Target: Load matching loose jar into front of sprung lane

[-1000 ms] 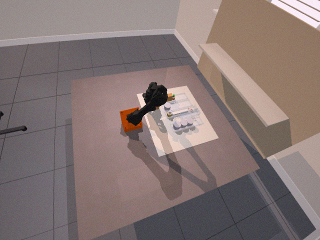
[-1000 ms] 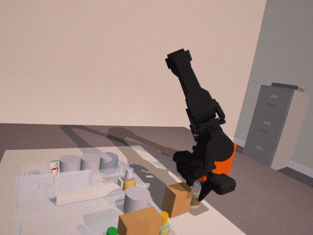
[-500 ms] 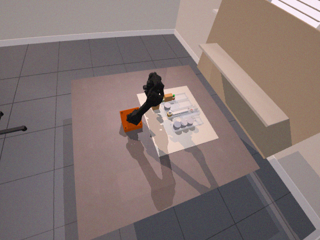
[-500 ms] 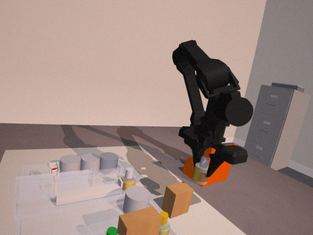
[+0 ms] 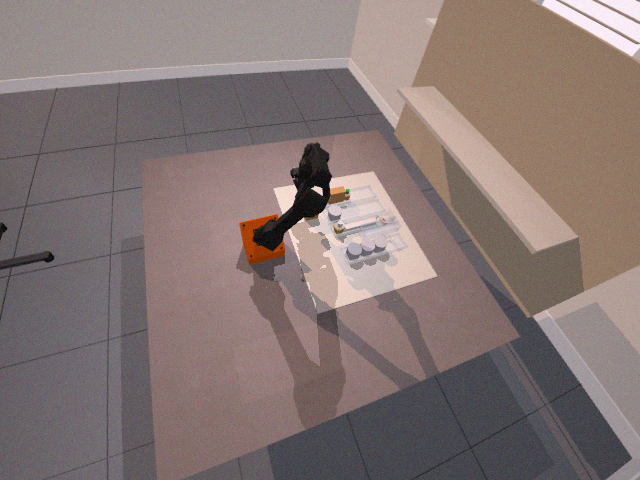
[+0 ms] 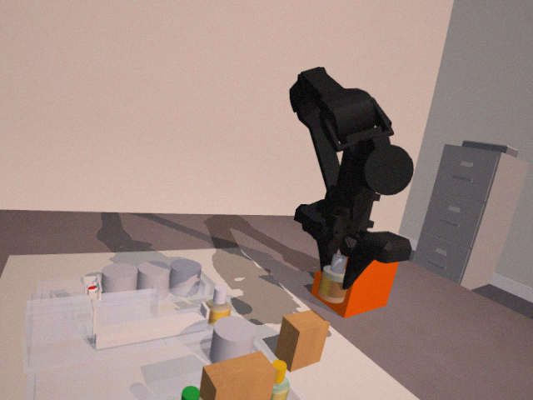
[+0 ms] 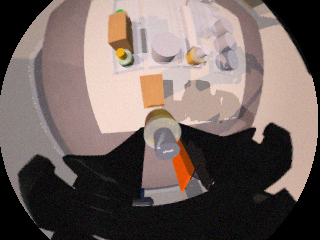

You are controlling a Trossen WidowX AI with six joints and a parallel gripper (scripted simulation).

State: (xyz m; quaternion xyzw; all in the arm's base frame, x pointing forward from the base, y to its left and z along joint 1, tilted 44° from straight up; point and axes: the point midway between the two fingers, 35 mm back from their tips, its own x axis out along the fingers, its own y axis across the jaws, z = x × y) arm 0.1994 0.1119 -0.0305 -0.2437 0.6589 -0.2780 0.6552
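Right now the brown box is 50 mm ahead of my gripper tip and 90 mm below it. From my gripper tip the other things lie so: clear sprung lane 280 mm ahead, 150 mm to the right, 110 mm below.
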